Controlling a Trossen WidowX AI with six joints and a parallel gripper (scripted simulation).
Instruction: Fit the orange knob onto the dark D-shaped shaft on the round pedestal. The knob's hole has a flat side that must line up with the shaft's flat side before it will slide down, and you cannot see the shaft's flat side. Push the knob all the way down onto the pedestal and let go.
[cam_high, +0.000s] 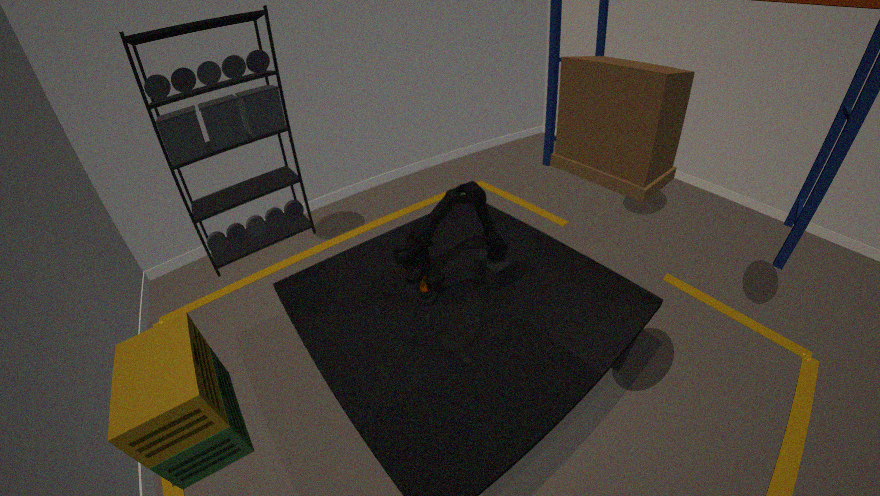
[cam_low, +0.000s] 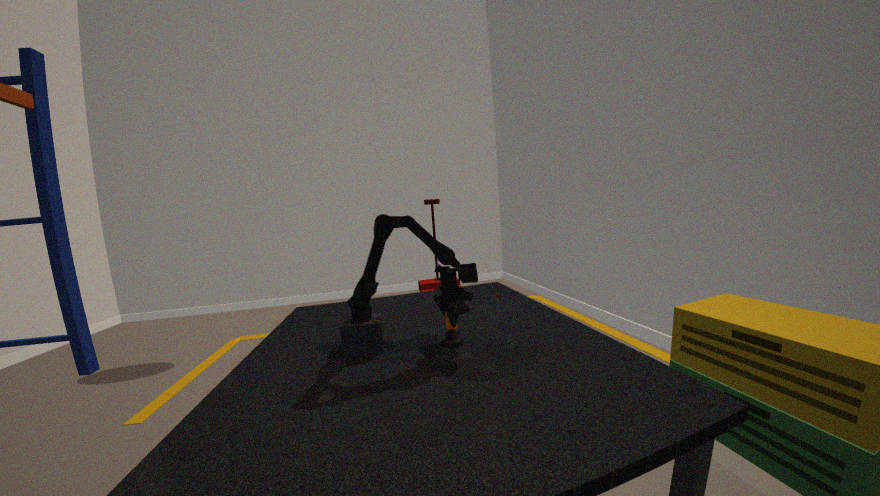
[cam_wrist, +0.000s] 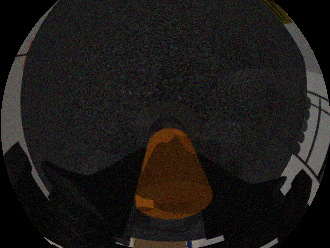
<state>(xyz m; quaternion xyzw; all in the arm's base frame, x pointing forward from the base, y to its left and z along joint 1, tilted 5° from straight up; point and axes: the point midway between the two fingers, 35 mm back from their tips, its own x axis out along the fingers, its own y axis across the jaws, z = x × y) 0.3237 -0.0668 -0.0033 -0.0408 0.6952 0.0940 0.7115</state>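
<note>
Right now my gripper tip is 2 cm below the orange knob. Also, from my gripper tip: round pedestal: 4 cm below.
</note>
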